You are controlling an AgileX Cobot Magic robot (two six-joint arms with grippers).
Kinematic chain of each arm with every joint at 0, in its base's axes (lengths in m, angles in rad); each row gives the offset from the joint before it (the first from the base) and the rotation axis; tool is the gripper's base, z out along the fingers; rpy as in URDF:
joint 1: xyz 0 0 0.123 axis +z
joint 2: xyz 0 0 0 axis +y
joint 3: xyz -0.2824 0 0.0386 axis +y
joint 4: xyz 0.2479 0 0.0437 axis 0.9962 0 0.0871
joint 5: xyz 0 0 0 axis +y
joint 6: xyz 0.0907 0 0.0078 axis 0.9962 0 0.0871
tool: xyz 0 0 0 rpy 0 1.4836 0
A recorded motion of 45 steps. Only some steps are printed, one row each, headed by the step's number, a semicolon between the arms.
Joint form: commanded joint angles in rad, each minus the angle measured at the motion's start. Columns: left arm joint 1, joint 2, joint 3, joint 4, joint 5, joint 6; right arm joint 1, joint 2, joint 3, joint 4, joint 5, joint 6.
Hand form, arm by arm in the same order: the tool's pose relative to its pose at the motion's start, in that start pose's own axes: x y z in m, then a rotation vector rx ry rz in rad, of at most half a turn. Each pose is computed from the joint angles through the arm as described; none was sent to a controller.
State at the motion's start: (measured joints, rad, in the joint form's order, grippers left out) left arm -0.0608 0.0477 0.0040 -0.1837 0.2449 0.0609; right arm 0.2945 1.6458 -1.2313 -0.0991 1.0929 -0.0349
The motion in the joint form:
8: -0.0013 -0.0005 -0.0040 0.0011 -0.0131 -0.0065; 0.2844 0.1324 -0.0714 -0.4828 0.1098 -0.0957
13: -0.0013 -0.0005 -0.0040 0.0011 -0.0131 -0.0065; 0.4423 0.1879 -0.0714 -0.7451 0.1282 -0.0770
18: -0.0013 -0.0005 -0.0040 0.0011 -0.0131 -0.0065; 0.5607 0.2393 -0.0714 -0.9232 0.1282 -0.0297
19: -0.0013 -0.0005 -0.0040 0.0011 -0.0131 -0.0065; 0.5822 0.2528 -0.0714 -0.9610 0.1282 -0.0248
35: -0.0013 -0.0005 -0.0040 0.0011 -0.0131 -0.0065; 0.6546 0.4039 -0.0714 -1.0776 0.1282 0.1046
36: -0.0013 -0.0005 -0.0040 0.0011 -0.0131 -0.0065; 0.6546 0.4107 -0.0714 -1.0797 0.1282 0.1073
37: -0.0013 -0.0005 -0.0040 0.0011 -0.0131 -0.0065; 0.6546 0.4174 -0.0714 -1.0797 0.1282 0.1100
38: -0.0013 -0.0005 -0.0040 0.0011 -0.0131 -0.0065; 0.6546 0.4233 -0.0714 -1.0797 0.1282 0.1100
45: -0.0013 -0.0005 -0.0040 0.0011 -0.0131 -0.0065; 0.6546 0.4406 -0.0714 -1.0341 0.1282 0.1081
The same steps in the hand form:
8: -0.0025 -0.0002 -0.0004 0.0008 -0.0174 -0.0050; -0.0237 0.0580 0.0114 0.4097 0.1083 -0.5830
13: -0.0025 -0.0002 -0.0004 0.0008 -0.0174 -0.0050; -0.0310 0.0995 0.0140 0.6496 0.0783 -0.8309
18: -0.0025 -0.0002 -0.0004 0.0008 -0.0174 -0.0050; -0.0338 0.1381 0.0180 0.8093 0.0087 -0.9835
19: -0.0025 -0.0002 -0.0004 0.0008 -0.0174 -0.0050; -0.0343 0.1458 0.0198 0.8431 -0.0036 -1.0189
35: -0.0025 -0.0002 -0.0004 0.0008 -0.0174 -0.0050; -0.0345 0.1812 0.0659 0.9378 -0.0082 -1.0926
36: -0.0025 -0.0002 -0.0004 0.0008 -0.0174 -0.0050; -0.0346 0.1817 0.0683 0.9396 -0.0042 -1.0950
37: -0.0025 -0.0002 -0.0004 0.0008 -0.0174 -0.0050; -0.0345 0.1821 0.0709 0.9397 0.0005 -1.0964
38: -0.0025 -0.0002 -0.0004 0.0008 -0.0174 -0.0050; -0.0344 0.1824 0.0731 0.9399 0.0058 -1.0998
45: -0.0025 -0.0002 -0.0004 0.0008 -0.0174 -0.0050; -0.0309 0.1838 0.0819 0.9031 0.0410 -1.0914

